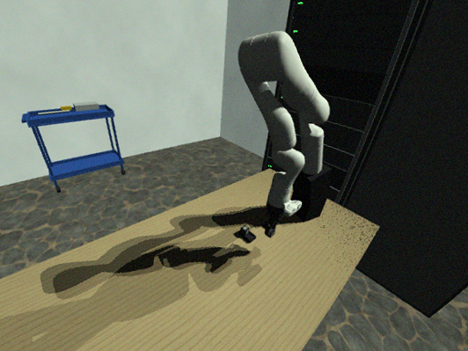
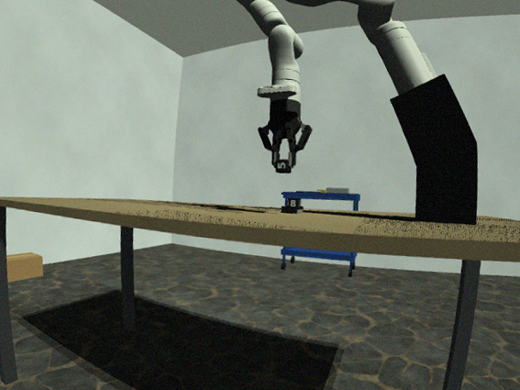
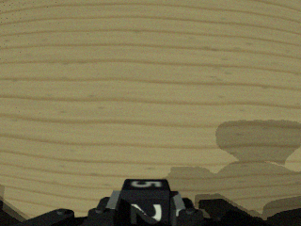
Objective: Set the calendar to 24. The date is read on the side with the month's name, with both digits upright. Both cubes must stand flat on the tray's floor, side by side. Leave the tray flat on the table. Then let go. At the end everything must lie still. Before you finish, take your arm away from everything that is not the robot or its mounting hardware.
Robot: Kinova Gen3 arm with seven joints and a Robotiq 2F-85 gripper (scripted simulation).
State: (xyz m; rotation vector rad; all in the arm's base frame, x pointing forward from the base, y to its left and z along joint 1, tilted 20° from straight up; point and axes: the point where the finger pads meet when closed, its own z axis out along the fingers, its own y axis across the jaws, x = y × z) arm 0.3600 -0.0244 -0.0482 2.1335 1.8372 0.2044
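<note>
Right now my hand is 20 mm past the black tray, 110 mm to the left of it and 120 mm above it. Round my hand: black date cube (10 mm below); then black cube (20 mm behind, 120 mm to the right, 100 mm below).
</note>
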